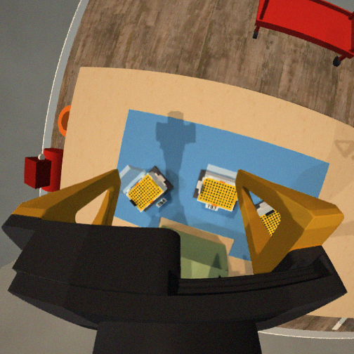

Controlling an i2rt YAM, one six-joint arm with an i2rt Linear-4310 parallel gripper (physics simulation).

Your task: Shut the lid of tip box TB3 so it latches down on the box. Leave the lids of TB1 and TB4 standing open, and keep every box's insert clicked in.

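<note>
My gripper [177, 175] is open and empty, its two orange fingers wide apart, high above the blue mat. The middle tip box [218, 193], whose small label seems to read TB3, shows a yellow insert, and its translucent lid [222, 170] stands open at the back. The left tip box [145, 192], labelled TB4, sits turned on the mat with its pale lid [131, 174] open at its upper left. A third tip box [270, 221] shows partly through the right finger; its label and lid are hidden, so I cannot tell the lid's state.
The boxes stand on a blue mat [145, 130] on a tan table [100, 100]. A green tray-like thing [202, 252] lies near the gripper body, partly hidden by it. A red cart [306, 24] stands beyond the table; red objects [38, 172] and an orange ring [61, 121] are at the left.
</note>
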